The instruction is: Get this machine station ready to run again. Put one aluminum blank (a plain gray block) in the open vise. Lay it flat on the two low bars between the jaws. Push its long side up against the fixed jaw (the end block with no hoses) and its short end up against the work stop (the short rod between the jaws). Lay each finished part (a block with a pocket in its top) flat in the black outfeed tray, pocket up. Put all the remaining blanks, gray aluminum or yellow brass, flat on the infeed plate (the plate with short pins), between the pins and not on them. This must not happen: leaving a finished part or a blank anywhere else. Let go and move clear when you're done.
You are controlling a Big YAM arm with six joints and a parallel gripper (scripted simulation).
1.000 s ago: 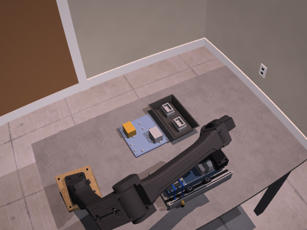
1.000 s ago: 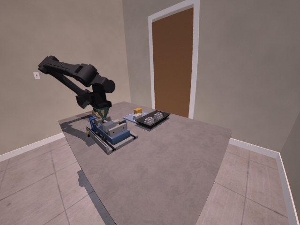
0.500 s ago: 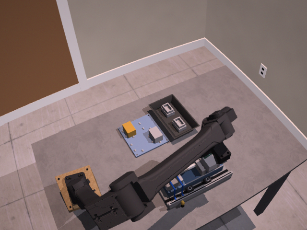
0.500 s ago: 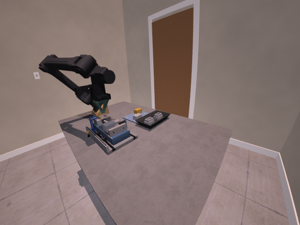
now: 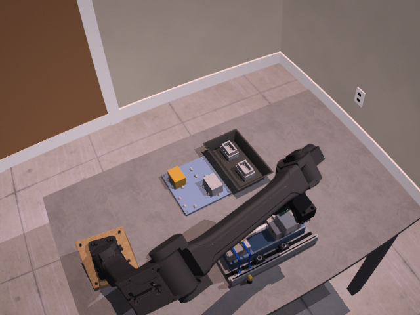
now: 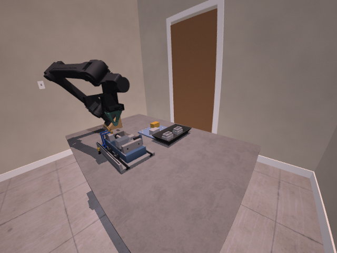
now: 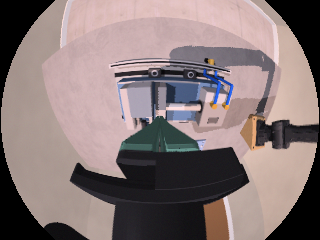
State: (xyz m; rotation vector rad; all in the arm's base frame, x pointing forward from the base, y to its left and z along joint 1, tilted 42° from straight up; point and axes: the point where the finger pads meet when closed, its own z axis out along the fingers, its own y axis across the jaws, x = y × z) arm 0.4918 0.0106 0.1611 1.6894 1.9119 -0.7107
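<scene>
My hand is 30 mm past the gray rail, 70 mm to the left of it and 140 mm above it. The rest, counted from my hand: yellow brass blank (210 mm behind, 340 mm to the left, 150 mm below); blue vise (40 mm behind, 30 mm to the left, 140 mm below).
</scene>
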